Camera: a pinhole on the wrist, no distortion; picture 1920 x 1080 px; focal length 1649.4 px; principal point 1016.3 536.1 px. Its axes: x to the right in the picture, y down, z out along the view. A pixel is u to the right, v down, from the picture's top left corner.
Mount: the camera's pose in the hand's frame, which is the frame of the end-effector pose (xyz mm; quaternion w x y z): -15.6 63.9 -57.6 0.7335 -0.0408 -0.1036 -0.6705
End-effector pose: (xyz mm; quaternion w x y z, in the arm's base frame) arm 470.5 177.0 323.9 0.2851 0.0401 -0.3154 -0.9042
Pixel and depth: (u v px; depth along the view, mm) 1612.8 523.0 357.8
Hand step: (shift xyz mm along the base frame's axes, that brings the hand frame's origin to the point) -40.2 191.8 254.1
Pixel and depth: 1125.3 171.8 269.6
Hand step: 77.7 105.5 208.3
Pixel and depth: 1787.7 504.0 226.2
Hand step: -16.0 115.8 146.7
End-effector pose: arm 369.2 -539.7 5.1 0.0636 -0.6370 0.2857 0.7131
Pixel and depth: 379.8 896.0 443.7
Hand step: -456.6 -109.0 93.6
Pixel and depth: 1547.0 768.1 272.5
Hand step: -217.0 81.1 14.9
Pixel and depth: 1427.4 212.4 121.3
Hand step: -73.5 -1.5 65.9
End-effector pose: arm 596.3 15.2 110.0 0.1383 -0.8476 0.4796 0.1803
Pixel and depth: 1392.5 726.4 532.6
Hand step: -133.0 169.1 -445.9
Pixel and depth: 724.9 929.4 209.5
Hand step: -146.1 -23.4 -141.9
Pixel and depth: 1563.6 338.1 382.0
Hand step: -110.4 198.9 -264.7
